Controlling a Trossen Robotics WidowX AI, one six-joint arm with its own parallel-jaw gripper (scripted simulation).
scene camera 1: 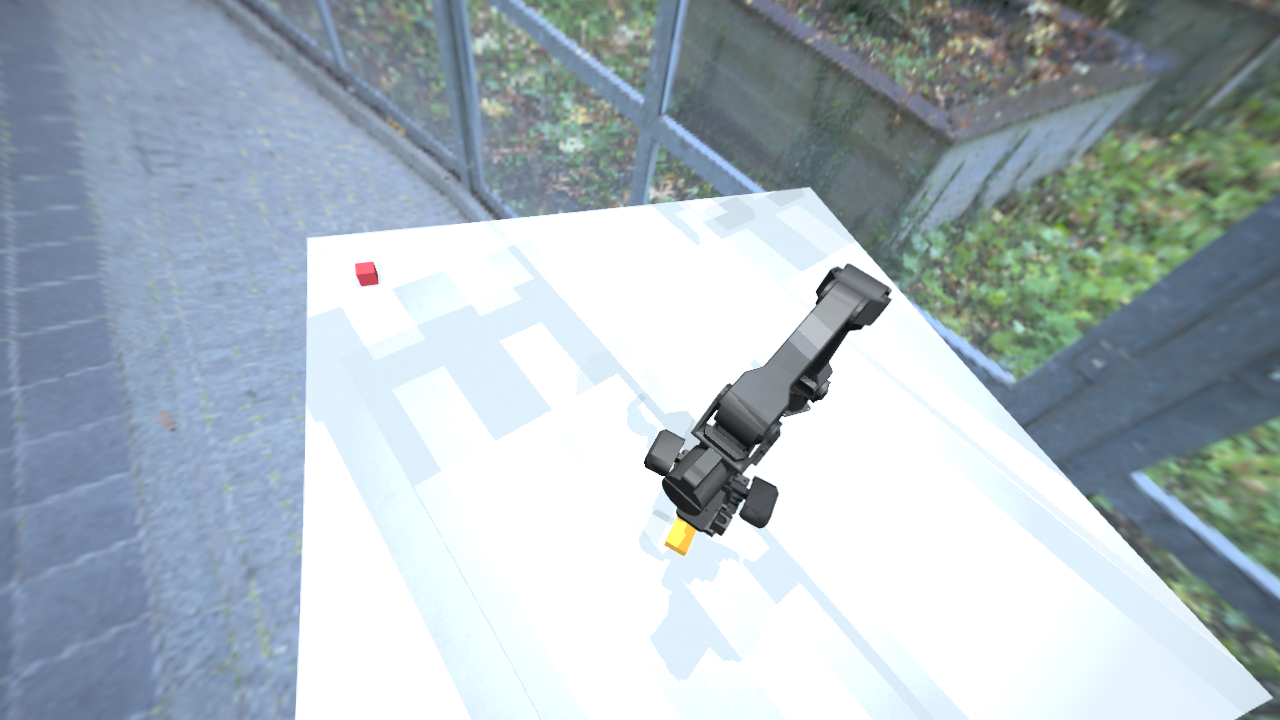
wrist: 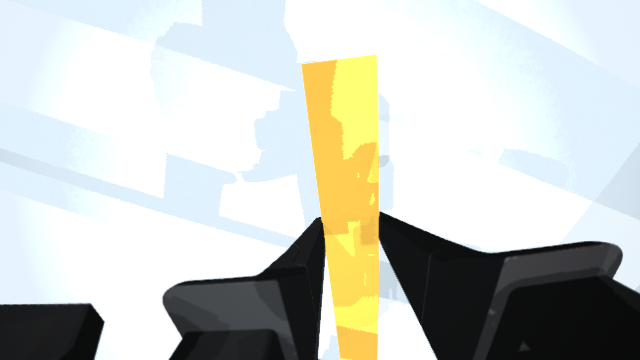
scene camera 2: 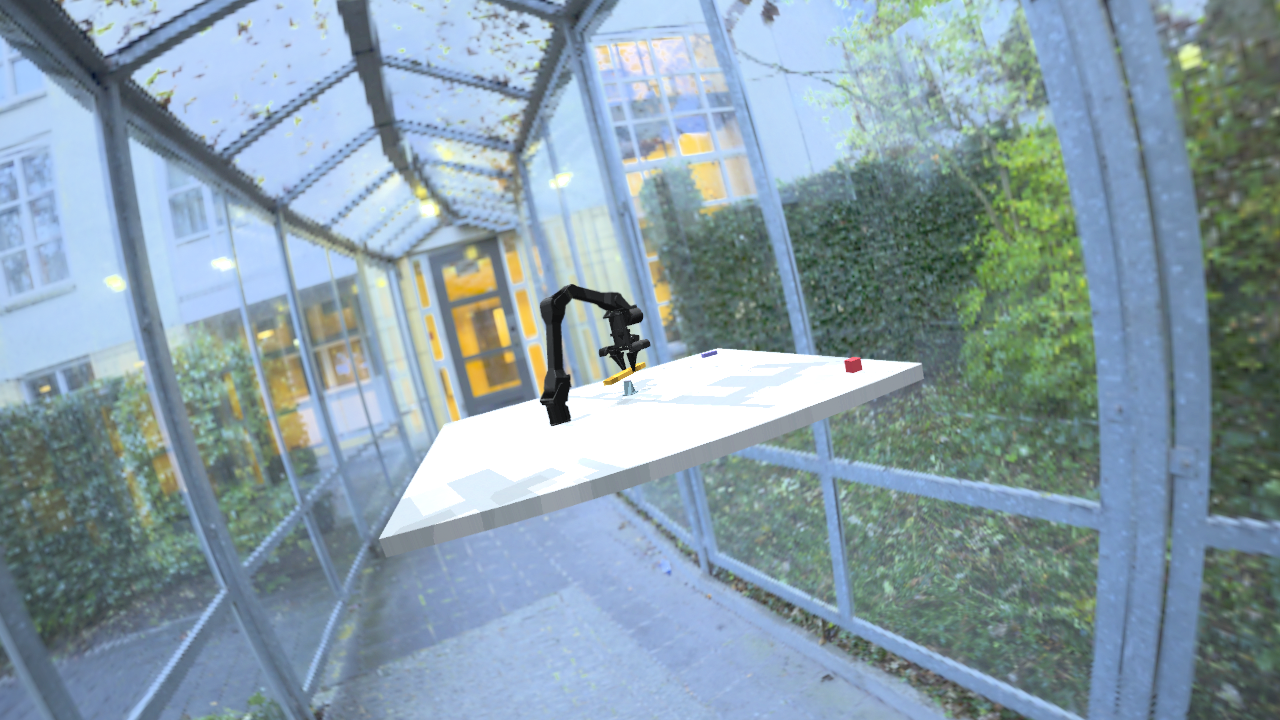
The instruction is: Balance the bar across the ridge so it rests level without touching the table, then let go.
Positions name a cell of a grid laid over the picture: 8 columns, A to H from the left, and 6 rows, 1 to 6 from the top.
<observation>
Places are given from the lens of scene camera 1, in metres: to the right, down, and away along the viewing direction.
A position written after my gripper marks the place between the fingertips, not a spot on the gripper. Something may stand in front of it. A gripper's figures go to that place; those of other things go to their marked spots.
my gripper (scene camera 1: E5): 0.09, 0.22, 0.79
bar (scene camera 1: E5): 0.06, 0.26, 0.73
</observation>
